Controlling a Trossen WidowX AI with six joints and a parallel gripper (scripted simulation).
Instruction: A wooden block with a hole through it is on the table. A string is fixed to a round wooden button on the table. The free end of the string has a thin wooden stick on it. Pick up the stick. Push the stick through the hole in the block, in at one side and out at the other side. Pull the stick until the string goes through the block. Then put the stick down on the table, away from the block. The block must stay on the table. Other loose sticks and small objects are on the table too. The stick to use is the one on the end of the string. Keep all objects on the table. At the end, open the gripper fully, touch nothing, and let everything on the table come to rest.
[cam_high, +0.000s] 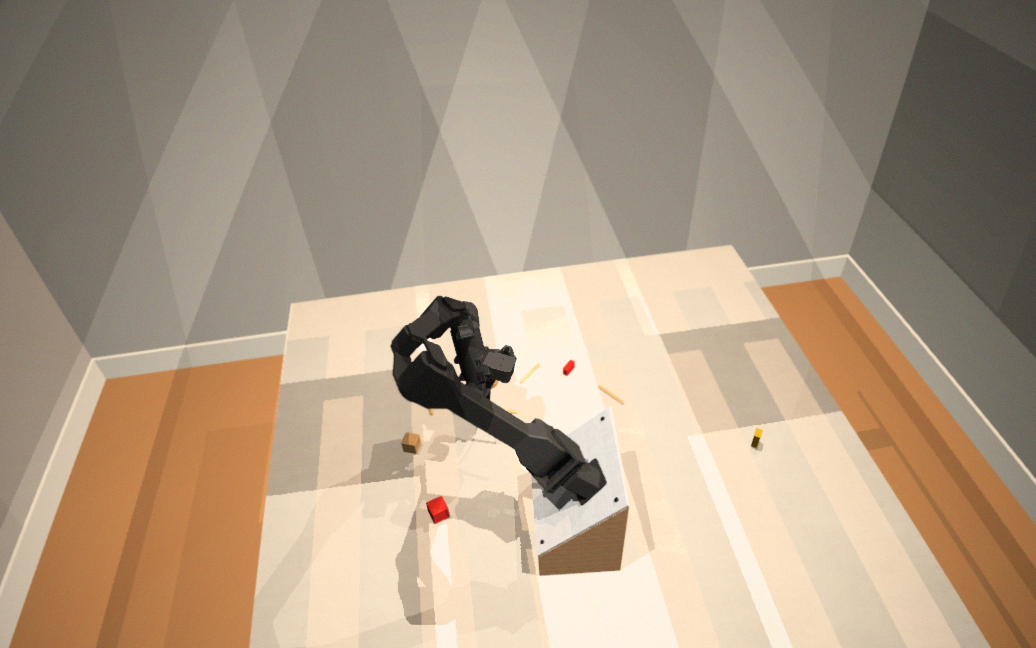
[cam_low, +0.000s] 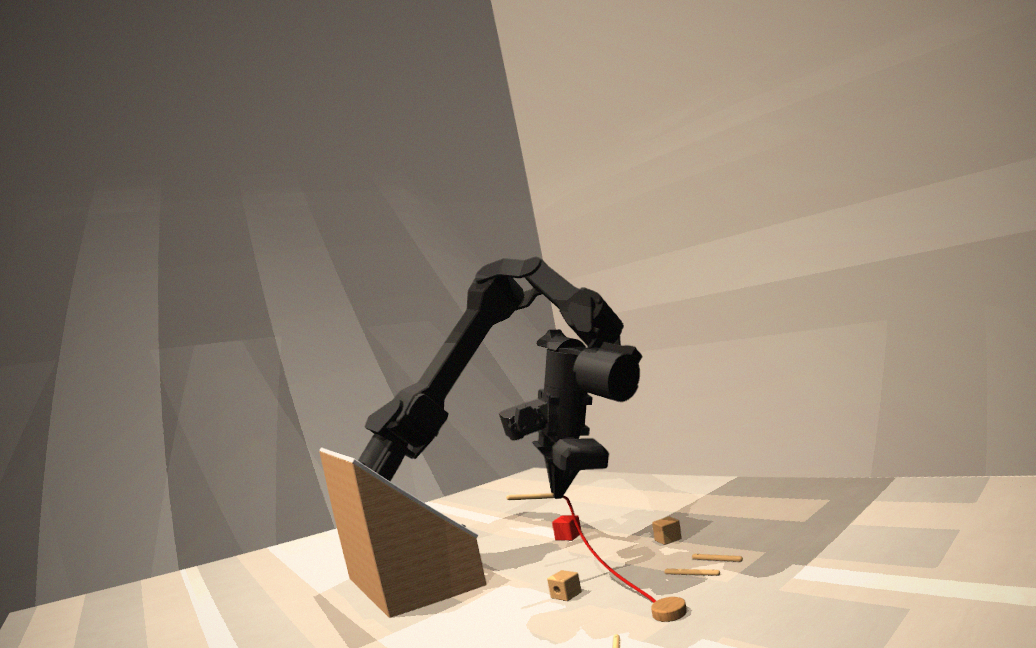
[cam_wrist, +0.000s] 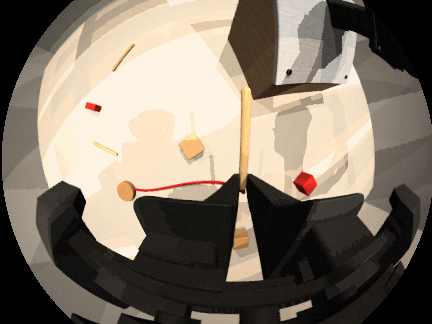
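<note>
Now: the thin wooden stick 10 mm behind my gripper tip, 10 mm to the right of it and 10 mm above it. Round my gripper tip: plain wooden cube (50 mm ahead, 170 mm to the left, 110 mm below); then red cube (140 mm behind, 130 mm to the left, 110 mm below); then round wooden button (200 mm ahead, 30 mm to the right, 120 mm below).
</note>
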